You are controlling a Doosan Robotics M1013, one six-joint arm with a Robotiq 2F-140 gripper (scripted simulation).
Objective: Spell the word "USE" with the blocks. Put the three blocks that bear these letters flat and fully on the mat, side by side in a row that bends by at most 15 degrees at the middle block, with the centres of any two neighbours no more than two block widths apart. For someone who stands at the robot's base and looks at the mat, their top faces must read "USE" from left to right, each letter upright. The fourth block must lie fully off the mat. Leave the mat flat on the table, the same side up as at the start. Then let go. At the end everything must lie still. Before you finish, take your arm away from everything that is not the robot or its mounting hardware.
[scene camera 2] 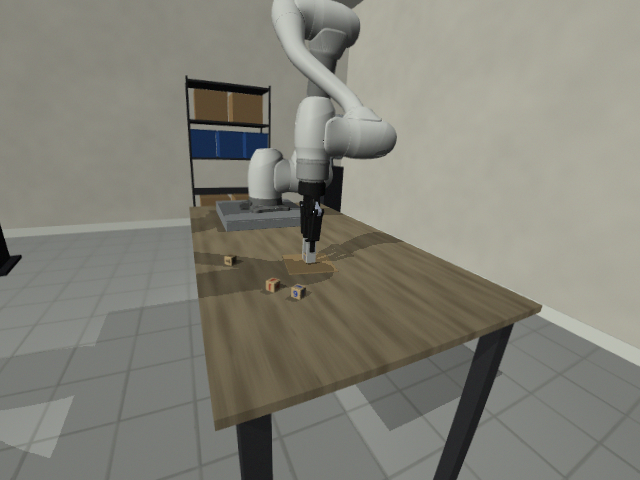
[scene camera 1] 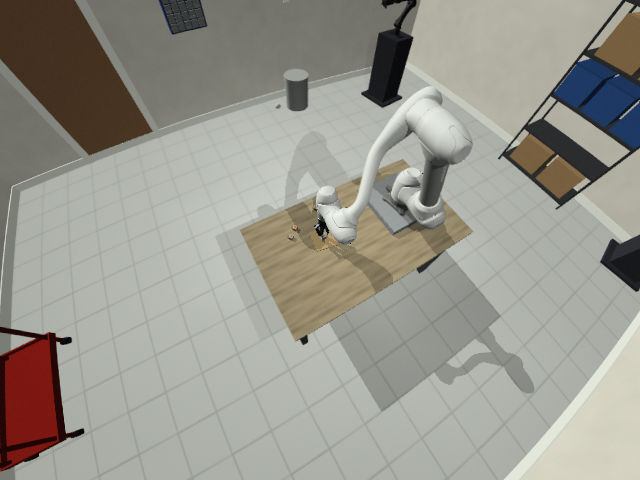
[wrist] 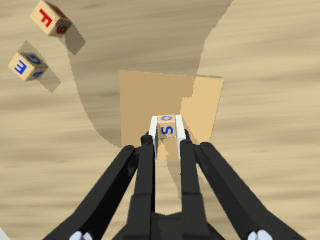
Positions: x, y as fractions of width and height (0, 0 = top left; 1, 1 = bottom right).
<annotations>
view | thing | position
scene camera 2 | my gripper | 0.48, 0.54
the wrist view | my gripper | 0.52, 0.51
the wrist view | tan mat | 0.45, 0.39
</annotations>
